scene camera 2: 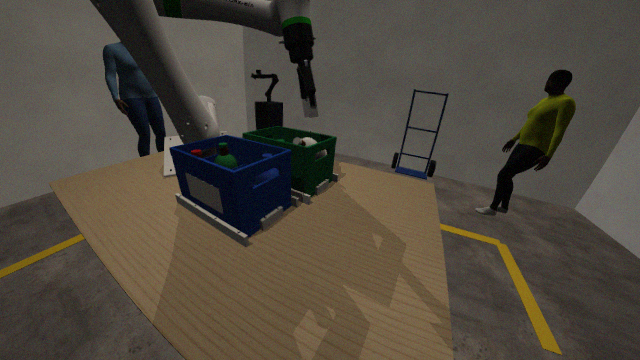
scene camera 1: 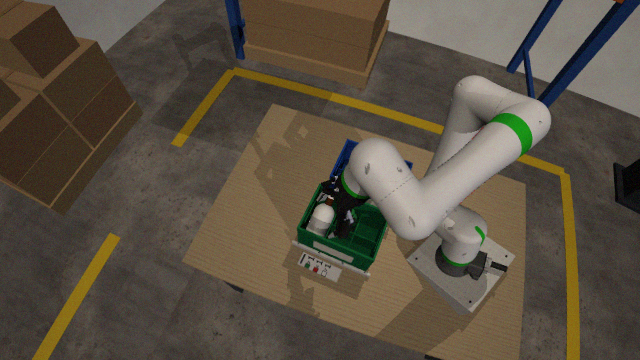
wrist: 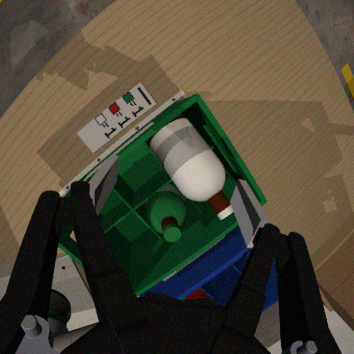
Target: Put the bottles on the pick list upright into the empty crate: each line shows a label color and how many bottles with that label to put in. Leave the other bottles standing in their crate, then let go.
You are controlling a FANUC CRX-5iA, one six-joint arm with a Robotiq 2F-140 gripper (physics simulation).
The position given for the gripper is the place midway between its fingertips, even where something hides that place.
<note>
In view: the gripper (scene camera 2: 311, 117), a white bottle (wrist: 194, 168) and a pick list (wrist: 129, 106).
The gripper shows as well in scene camera 1 (scene camera 1: 326, 217) and in the wrist view (wrist: 176, 179).
</note>
